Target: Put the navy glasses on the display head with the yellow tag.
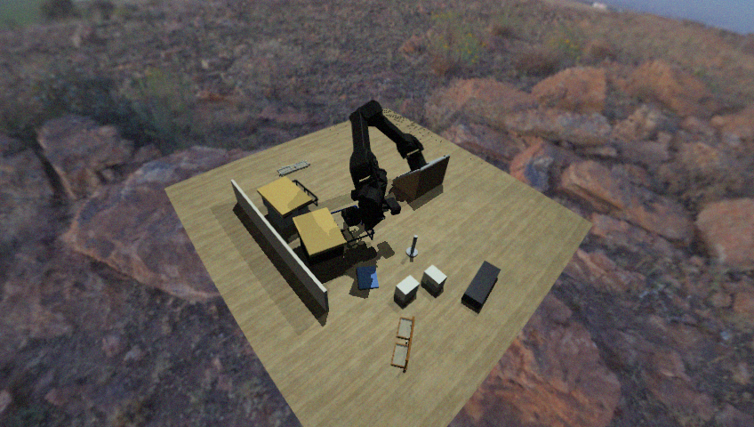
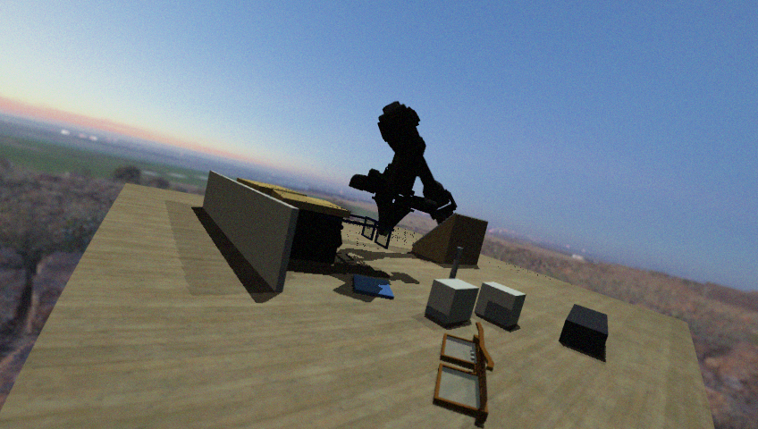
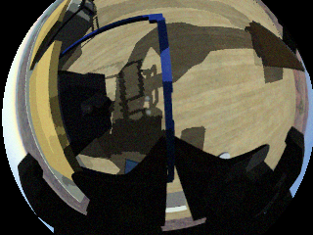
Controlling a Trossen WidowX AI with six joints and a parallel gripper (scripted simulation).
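My gripper tip is 9 cm short of the blue pad, 11 cm to the right of it and 7 cm above it. From my gripper tip the other things lie so: grey post (10 cm behind, 12 cm to the left, 5 cm below); then black box (17 cm behind, 36 cm to the left, 5 cm below); then long white wall (26 cm ahead, 17 cm to the right, 2 cm below).
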